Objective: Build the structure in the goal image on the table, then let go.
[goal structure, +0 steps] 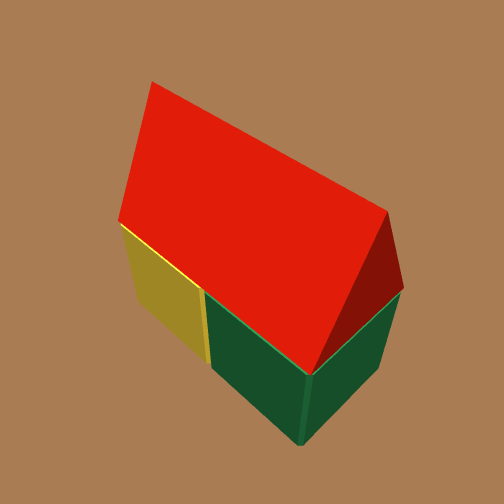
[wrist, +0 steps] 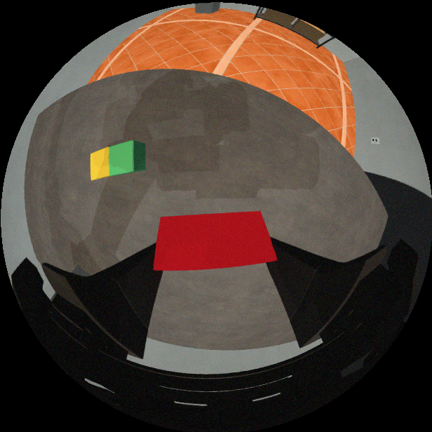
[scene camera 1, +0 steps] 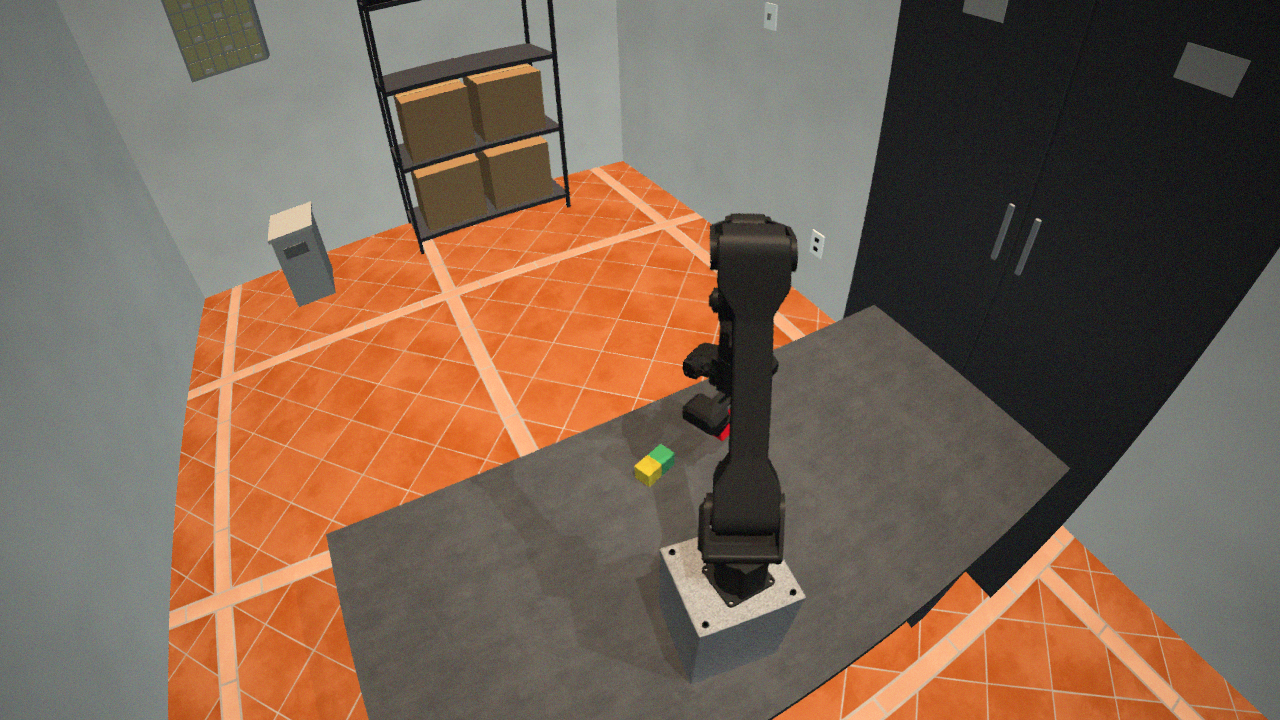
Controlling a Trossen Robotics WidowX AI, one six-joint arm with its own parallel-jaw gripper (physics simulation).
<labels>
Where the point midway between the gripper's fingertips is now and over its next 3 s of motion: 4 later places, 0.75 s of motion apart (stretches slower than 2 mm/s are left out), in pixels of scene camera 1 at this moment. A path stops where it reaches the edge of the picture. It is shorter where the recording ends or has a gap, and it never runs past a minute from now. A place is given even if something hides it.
My gripper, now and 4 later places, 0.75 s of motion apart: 728,422; 728,423; 694,433; 656,443; 654,444
</labels>
